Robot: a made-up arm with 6 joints. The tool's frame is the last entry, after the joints.
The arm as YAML. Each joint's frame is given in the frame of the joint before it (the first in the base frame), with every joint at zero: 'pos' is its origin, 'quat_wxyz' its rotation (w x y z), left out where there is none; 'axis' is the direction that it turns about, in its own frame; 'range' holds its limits. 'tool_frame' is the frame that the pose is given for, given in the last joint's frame.
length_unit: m
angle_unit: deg
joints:
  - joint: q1
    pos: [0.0, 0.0, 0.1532]
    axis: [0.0, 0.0, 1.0]
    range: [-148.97, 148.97]
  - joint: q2
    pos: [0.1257, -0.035, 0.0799]
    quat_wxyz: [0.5, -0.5, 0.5, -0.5]
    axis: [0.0, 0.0, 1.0]
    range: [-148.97, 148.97]
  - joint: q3
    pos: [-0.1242, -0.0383, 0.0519]
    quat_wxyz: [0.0, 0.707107, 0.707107, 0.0]
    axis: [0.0, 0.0, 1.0]
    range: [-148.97, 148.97]
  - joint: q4
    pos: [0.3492, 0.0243, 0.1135]
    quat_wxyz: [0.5, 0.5, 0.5, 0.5]
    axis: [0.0, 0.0, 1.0]
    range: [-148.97, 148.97]
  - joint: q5
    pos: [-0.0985, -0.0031, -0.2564]
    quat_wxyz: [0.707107, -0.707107, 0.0, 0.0]
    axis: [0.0, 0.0, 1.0]
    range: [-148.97, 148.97]
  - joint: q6
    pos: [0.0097, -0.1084, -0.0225]
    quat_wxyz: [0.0, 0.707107, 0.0, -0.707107]
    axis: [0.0, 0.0, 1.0]
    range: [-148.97, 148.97]
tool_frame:
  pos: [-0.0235, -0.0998, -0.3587]
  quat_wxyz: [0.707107, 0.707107, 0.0, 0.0]
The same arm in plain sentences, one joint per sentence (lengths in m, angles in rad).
The arm has six revolute joints in a row. What follows holds with every joint at zero, and every direction is one of the base frame's.
Joint 1 is mounted 0.1532 m along +z from the base frame's origin and rotates about +z, from -2.6000 to 2.6000 rad.
Joint 2 is mounted 0.1257 m along +x and 0.0350 m along -y and 0.0799 m along +z from joint 1 and rotates about +x, from -2.6000 to 2.6000 rad.
Joint 3 is mounted 0.0519 m along +x and 0.1242 m along +y and 0.0383 m along +z from joint 2 and rotates about -x, from -2.6000 to 2.6000 rad.
Joint 4 is mounted 0.1135 m along -x and 0.0243 m along -y and 0.3492 m along -z from joint 3 and rotates about -z, from -2.6000 to 2.6000 rad.
Joint 5 is mounted 0.0031 m along +x and 0.0985 m along +y and 0.2564 m along +z from joint 4 and rotates about -x, from -2.6000 to 2.6000 rad.
Joint 6 is mounted 0.0225 m along +x and 0.0097 m along -y and 0.1084 m along -z from joint 5 and rotates about +y, from -2.6000 to 2.6000 rad.
The tool frame, which is the frame that the pose is given for, is mounted 0.0235 m along -x and 0.3587 m along -y and 0.0998 m along +z from joint 6; its axes are parallel to the base frame's.

